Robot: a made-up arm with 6 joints.
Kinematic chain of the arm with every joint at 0, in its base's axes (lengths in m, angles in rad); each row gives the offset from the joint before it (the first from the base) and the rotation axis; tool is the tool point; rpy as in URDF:
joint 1: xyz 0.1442 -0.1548 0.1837 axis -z
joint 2: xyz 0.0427 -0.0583 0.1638 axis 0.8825 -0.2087 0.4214
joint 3: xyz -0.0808 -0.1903 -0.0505 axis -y
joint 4: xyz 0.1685 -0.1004 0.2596 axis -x
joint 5: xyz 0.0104 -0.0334 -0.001 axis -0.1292 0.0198 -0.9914
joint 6: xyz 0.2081 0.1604 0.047 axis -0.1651 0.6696 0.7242
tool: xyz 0.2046 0.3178 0.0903 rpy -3.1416 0 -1.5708
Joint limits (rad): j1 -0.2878..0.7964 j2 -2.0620..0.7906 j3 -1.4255..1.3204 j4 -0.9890..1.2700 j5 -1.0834..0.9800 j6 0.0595..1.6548
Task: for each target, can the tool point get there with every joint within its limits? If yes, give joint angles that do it. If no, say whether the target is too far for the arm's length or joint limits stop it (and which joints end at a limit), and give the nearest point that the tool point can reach.
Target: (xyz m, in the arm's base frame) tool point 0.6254 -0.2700 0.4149
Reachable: yes | joints 0.4178 -1.1205 0.0999 -0.1877 0.3666 1.2856
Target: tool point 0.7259 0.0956 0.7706
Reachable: yes | joints 0.0617 -1.3630 0.8752 0.8632 0.7252 0.2798
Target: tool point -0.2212 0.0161 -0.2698
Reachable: no: joint limits stop it (at a limit: joint 1, joint 2, joint 3, joint 6) | nearest point -0.1742 0.0518 -0.1064 | short by 0.174 m
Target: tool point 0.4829 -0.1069 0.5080
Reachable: yes | joints 0.1327 -0.4800 0.9493 0.8289 -0.1064 0.4844
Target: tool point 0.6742 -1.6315 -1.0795
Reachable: no: too far | nearest point 0.4024 -0.8741 -0.3259 | short by 1.102 m
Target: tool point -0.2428 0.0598 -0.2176
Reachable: no: joint limits stop it (at a limit: joint 1, joint 2, joint 3, joint 6) | nearest point -0.2036 0.0795 -0.1026 | short by 0.123 m
